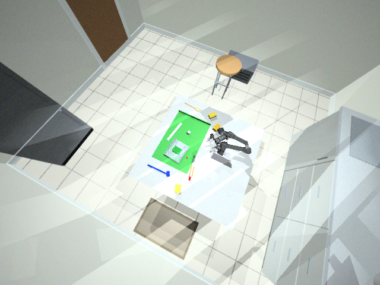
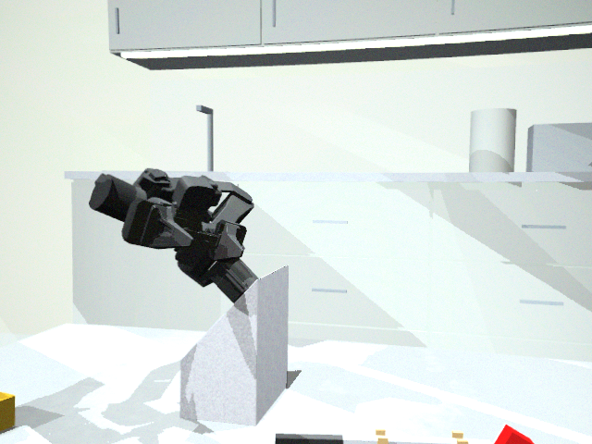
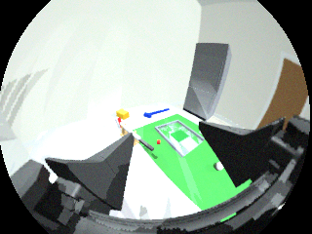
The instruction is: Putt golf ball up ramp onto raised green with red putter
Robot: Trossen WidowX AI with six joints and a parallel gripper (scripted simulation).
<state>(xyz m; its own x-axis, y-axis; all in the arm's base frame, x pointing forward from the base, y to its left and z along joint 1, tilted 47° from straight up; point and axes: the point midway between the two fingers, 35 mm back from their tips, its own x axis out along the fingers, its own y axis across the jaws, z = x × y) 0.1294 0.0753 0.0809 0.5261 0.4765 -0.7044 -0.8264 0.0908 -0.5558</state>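
Now: gripper tip 20 mm short of the red putter, 260 mm to the right of it and 220 mm above it. Round my gripper tip: blue putter: 350 mm ahead, 470 mm to the left, 270 mm below; green mat: 320 mm ahead, 280 mm below; white golf ball: 310 mm ahead, 120 mm to the right, 260 mm below.
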